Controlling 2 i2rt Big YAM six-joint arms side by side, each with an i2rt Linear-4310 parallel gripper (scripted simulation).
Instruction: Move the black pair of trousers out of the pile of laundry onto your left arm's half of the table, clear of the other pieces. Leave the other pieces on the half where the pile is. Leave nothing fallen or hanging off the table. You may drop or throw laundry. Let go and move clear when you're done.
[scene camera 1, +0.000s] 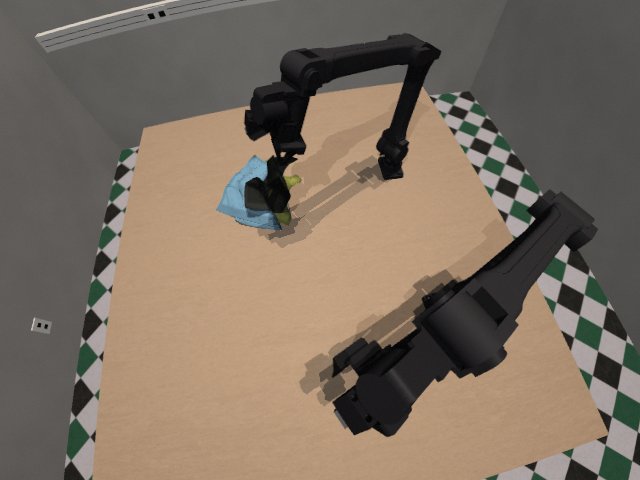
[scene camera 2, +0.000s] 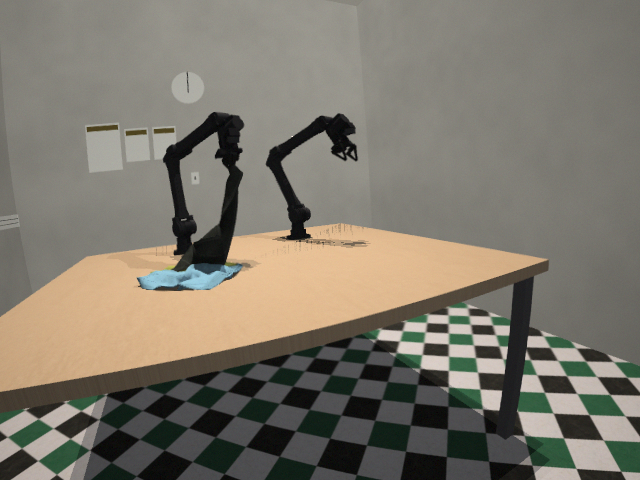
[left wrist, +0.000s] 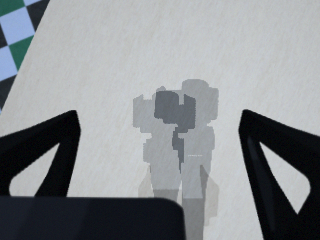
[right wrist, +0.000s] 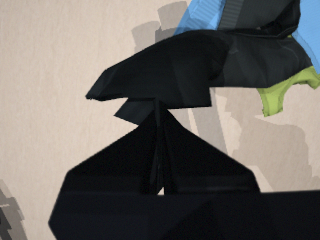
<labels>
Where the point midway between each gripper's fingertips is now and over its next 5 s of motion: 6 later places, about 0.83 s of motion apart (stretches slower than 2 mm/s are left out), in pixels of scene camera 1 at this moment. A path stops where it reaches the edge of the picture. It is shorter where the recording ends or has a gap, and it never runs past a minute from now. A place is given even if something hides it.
My left gripper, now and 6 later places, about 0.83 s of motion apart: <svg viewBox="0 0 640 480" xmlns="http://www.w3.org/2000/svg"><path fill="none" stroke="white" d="M350 397L293 348L272 283L288 240L296 233L295 236L297 240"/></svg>
My right gripper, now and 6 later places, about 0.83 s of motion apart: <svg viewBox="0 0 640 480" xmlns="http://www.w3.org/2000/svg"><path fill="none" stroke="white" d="M281 164L285 193L287 214L289 233L296 245L302 250L302 250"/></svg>
</labels>
